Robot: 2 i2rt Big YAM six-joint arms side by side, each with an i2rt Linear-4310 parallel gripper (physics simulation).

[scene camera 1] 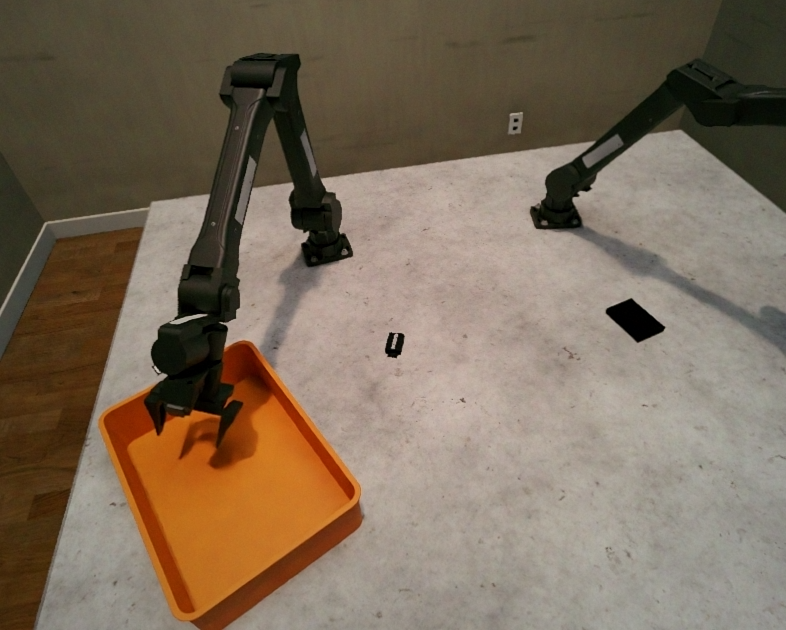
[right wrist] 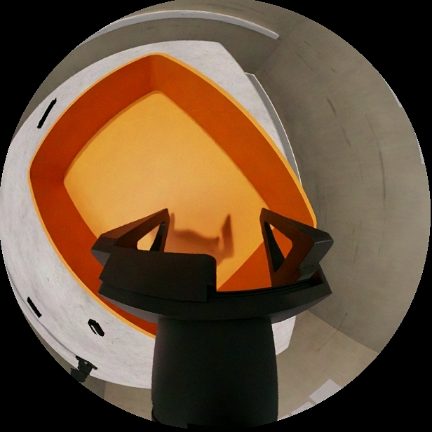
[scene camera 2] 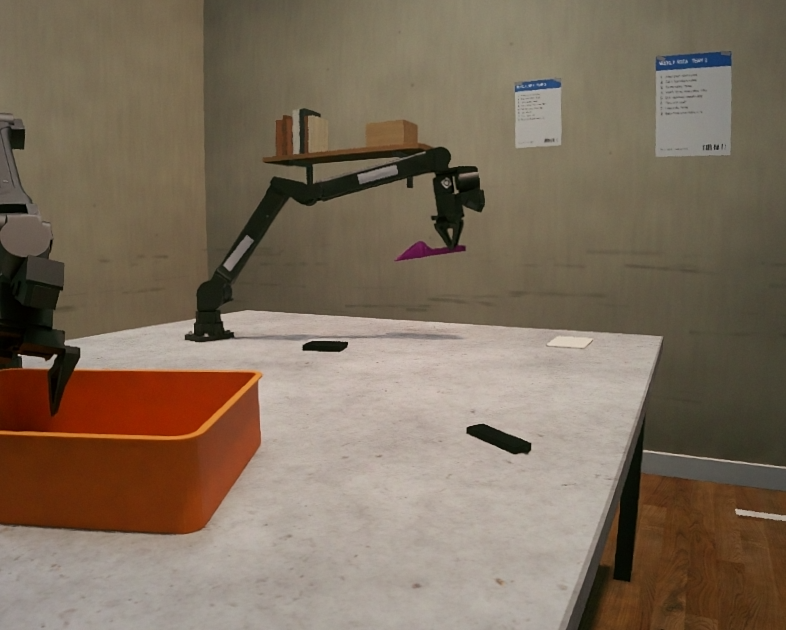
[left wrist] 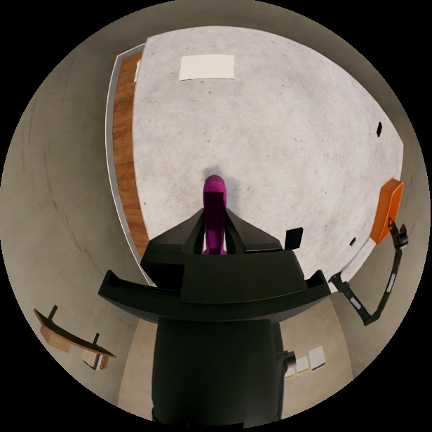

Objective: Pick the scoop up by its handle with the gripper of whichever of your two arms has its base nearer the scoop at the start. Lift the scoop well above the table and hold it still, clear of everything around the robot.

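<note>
The purple scoop is in the air well above the table, roughly level, its bowl to the left in scene camera 2. My left gripper points down and is shut on the scoop's handle. Both scoop and left gripper are outside scene camera 1's picture. In the left wrist view the handle runs between the two fingers, which hide part of the scoop. My right gripper is open and empty over the orange bin; in scene camera 2 it is partly cut off at the left edge.
The orange bin stands under my right gripper. A black slab, a small black block, a black bar and a white pad lie on the table. A wall shelf shows behind my left arm.
</note>
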